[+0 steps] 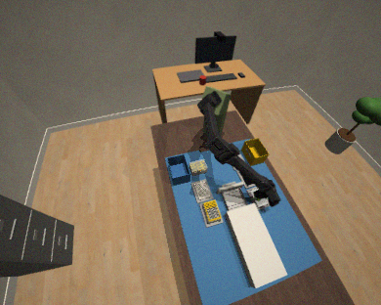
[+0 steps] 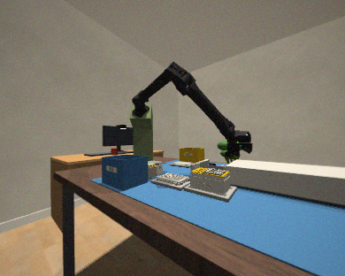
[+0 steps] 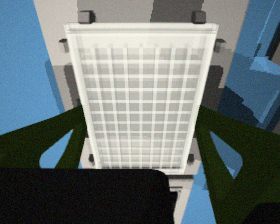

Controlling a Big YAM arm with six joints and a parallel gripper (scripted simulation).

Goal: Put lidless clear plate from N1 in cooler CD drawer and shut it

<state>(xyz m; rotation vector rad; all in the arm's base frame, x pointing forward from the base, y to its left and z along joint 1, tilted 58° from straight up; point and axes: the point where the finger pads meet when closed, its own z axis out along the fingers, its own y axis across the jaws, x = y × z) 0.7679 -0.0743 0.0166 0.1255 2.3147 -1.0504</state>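
Right now the clear plate is 1 cm below my hand. Round my hand: black plate (17 cm behind, 6 cm to the left, 1 cm below); cooler drawer (9 cm behind, 17 cm to the right); grey work nest (1 cm behind, 2 cm below).
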